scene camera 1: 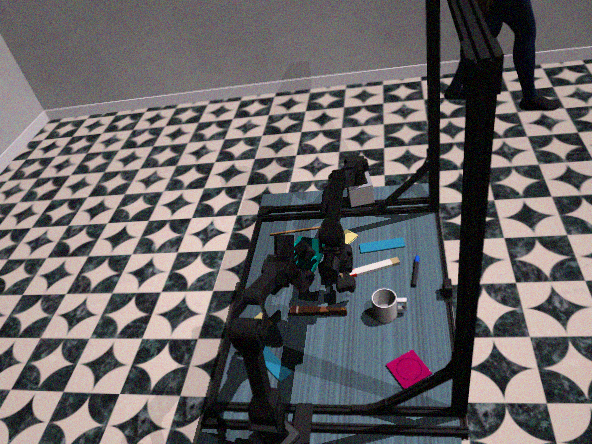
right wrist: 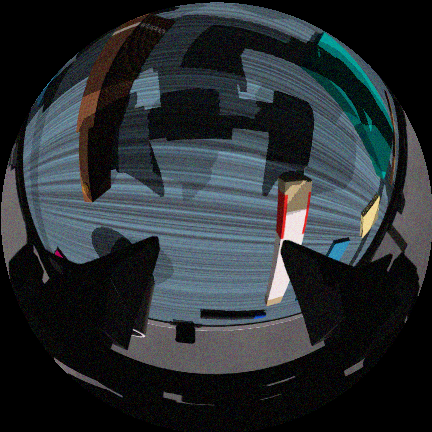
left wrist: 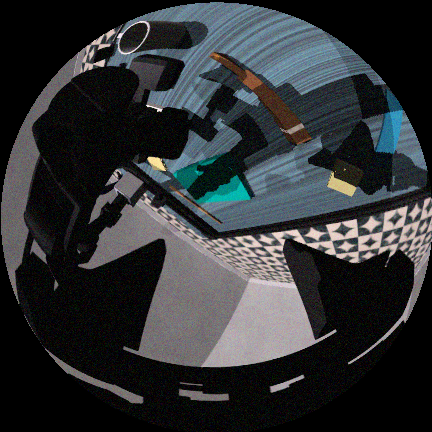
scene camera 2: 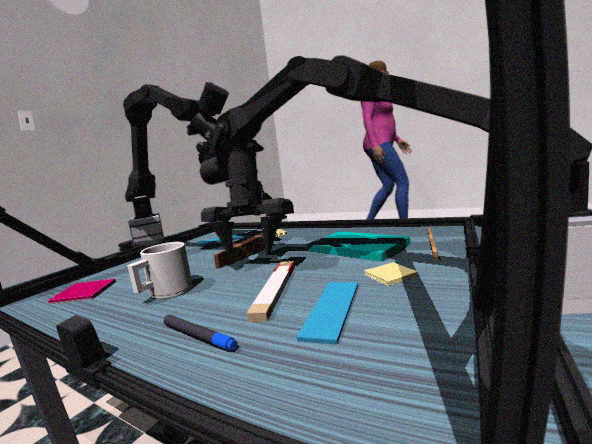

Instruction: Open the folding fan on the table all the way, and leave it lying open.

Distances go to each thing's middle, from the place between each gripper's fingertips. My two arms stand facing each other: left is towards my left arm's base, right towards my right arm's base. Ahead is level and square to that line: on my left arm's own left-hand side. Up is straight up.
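Labels:
The folding fan (scene camera 2: 255, 244) is 1 cm to the left of my left hand, 7 cm behind it and 20 cm below it. The teal book (scene camera 2: 377, 247) is 23 cm to the right of my left hand, 6 cm ahead of it and 21 cm below it. As for the blue marker (scene camera 2: 228, 343), that's 22 cm to the right of my left hand, 36 cm behind it and 21 cm below it, and the white-and-red stick (scene camera 2: 260, 311) is 21 cm to the right of my left hand, 20 cm behind it and 21 cm below it.
My right gripper is 10 cm to the left of the white-and-red stick, 4 cm past it and 3 cm above it. The teal book is 12 cm to the right of my right hand, 22 cm ahead of it and 3 cm below it. The blue marker is 11 cm to the right of my right hand, 20 cm behind it and 3 cm below it, and the folding fan is 12 cm to the left of my right hand, 9 cm ahead of it and 3 cm below it.

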